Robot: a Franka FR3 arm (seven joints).
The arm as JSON. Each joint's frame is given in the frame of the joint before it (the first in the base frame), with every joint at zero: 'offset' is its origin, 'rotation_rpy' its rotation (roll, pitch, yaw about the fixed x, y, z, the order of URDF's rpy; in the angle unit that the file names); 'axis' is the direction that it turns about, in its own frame. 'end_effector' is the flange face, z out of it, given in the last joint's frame.
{
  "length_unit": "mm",
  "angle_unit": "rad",
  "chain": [
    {
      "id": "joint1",
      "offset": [
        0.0,
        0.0,
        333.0
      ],
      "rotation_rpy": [
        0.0,
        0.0,
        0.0
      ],
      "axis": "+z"
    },
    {
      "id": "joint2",
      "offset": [
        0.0,
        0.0,
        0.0
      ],
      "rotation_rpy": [
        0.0,
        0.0,
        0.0
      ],
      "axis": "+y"
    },
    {
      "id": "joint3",
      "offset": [
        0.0,
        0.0,
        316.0
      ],
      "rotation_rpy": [
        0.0,
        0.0,
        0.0
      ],
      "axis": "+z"
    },
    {
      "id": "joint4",
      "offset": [
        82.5,
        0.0,
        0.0
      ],
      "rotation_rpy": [
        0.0,
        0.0,
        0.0
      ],
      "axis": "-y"
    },
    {
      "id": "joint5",
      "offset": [
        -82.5,
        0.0,
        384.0
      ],
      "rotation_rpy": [
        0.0,
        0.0,
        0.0
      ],
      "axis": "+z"
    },
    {
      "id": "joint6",
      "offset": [
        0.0,
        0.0,
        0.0
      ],
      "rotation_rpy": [
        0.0,
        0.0,
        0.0
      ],
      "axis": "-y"
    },
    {
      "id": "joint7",
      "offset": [
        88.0,
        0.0,
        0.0
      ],
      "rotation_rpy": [
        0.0,
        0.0,
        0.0
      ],
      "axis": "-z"
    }
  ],
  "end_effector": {
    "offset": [
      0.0,
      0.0,
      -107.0
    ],
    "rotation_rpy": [
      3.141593,
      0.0,
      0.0
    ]
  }
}
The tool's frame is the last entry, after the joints.
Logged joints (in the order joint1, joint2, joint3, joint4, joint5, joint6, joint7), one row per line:
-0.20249 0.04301 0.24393 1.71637 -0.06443 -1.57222 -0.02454
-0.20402 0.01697 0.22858 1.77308 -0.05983 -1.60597 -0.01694
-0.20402 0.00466 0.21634 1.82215 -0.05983 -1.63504 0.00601
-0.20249 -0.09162 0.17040 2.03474 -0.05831 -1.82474 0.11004
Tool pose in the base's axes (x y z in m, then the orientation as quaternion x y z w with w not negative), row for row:
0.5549 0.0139 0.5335 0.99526 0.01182 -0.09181 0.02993
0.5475 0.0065 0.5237 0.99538 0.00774 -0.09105 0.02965
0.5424 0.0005 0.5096 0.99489 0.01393 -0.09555 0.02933
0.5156 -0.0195 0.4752 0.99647 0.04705 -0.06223 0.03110
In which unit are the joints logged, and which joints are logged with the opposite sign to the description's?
The joints are logged in radians. Opposite sign: joint4, joint6, joint7.
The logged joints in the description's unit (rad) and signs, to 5 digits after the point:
-0.20249 0.04301 0.24393 -1.71637 -0.06443 1.57222 0.02454
-0.20402 0.01697 0.22858 -1.77308 -0.05983 1.60597 0.01694
-0.20402 0.00466 0.21634 -1.82215 -0.05983 1.63504 -0.00601
-0.20249 -0.09162 0.17040 -2.03474 -0.05831 1.82474 -0.11004

